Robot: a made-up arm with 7 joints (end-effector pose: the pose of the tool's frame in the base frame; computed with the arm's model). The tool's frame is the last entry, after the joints. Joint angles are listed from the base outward.
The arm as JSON. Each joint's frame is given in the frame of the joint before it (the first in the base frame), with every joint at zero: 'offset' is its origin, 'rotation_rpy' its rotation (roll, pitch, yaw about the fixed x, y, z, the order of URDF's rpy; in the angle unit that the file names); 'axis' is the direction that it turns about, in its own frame. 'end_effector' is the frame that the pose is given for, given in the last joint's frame.
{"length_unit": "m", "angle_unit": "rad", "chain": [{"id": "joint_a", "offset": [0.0, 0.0, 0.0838], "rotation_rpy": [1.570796, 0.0, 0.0], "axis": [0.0, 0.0, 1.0]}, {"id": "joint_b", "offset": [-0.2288, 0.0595, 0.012], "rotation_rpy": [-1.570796, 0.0, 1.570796], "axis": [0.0, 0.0, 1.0]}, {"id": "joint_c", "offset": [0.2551, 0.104, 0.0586], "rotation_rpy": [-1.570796, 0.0, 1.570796], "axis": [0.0, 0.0, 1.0]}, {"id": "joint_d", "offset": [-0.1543, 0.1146, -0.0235], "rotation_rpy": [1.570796, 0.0, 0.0], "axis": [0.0, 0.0, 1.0]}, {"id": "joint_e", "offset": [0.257, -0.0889, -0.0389], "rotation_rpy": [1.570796, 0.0, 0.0], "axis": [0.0, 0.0, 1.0]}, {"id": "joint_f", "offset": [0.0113, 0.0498, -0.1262], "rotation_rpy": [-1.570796, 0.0, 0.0], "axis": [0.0, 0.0, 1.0]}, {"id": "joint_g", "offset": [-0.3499, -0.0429, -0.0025], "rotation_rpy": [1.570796, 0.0, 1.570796], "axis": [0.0, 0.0, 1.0]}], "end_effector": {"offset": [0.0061, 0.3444, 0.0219], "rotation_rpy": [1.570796, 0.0, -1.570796]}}
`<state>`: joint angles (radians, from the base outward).
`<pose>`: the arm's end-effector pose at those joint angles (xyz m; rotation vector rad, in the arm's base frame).
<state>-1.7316 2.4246 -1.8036 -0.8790 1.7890 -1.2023 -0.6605</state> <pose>-0.0054 -0.2122 0.5315 0.0770 -1.9910 1.3116</pose>
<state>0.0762 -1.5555 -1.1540 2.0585 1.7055 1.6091 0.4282</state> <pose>-0.4475 -0.2702 0.2815 -2.4763 -1.4342 0.0407</pose>
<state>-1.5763 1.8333 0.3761 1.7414 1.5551 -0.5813 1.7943</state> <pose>0.2728 0.0383 -0.1745 1.4341 -0.2672 1.2419</pose>
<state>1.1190 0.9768 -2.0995 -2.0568 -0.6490 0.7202 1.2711</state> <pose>0.2681 0.5842 0.3108 -0.7429 2.3822 -0.2151</pose>
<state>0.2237 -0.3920 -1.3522 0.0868 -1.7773 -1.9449 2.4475</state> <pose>-0.1520 0.1182 -0.0193 0.8529 0.6904 2.2126</pose>
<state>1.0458 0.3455 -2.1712 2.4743 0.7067 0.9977 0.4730</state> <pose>-0.1791 -0.0273 -0.1076 1.1446 1.3055 0.7483</pose>
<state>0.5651 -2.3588 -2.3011 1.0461 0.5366 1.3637 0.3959</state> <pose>-0.0935 -0.0829 -0.3164 0.2573 -2.0343 -1.7979</pose>
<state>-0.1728 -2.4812 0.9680 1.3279 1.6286 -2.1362 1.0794</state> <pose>-0.6961 0.2926 -0.1184 -1.0126 -0.4970 -1.3961</pose>
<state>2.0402 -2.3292 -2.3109 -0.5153 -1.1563 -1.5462 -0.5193</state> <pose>0.5898 -0.0829 -0.5190 -0.4784 -0.7661 -2.9199</pose>
